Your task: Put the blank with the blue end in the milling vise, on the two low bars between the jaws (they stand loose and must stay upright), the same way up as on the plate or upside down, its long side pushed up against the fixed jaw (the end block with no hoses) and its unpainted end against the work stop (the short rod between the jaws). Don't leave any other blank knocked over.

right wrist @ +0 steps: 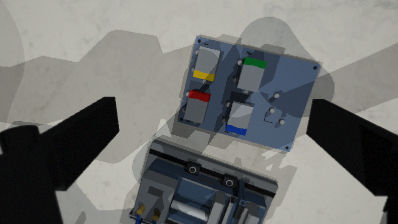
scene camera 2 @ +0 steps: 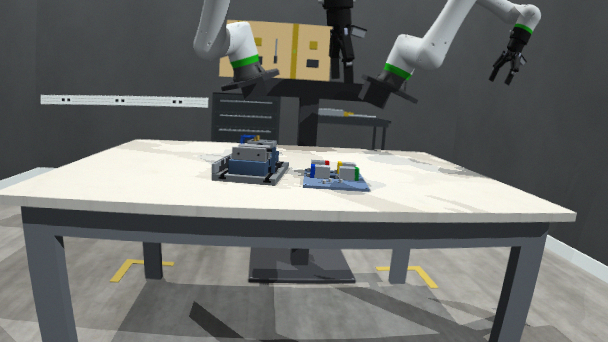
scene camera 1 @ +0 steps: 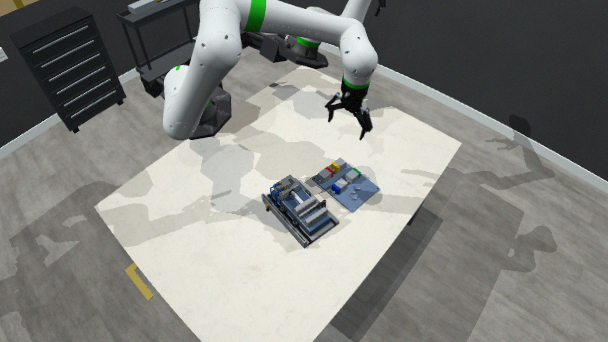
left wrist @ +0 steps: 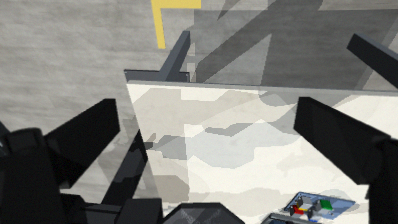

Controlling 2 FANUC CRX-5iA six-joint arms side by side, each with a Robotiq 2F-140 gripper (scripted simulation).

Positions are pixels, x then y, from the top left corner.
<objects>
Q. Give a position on a blue plate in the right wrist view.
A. At 293,79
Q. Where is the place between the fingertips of the left gripper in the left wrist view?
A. At 207,114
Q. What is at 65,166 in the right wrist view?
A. The right gripper.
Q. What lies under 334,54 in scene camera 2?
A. The right gripper.
</objects>
